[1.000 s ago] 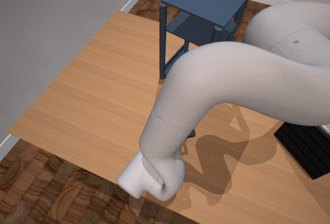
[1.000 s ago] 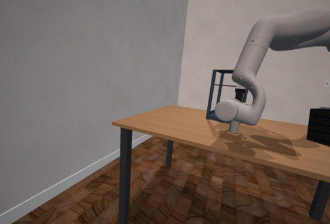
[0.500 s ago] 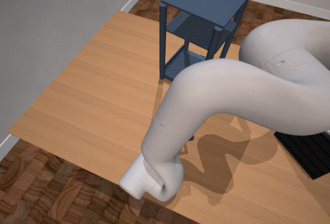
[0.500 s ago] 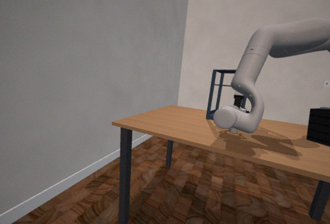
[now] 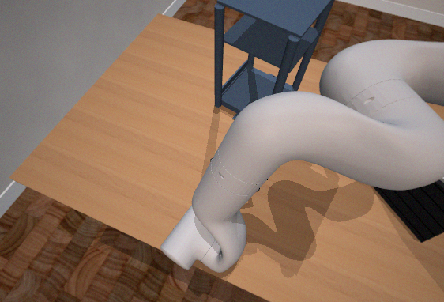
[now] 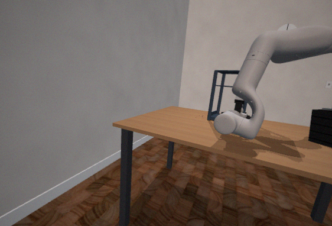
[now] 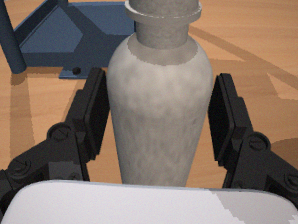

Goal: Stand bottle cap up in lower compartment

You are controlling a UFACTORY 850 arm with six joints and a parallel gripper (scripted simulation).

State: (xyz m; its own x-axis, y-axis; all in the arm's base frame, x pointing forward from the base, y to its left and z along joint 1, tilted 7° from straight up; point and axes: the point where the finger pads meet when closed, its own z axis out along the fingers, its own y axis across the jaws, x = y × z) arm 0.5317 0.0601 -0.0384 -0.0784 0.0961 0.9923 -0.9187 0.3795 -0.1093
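Right now my hand is 10 mm below the bottle. The rest, counted from my hand: shelving unit (320 mm to the right, 80 mm above).
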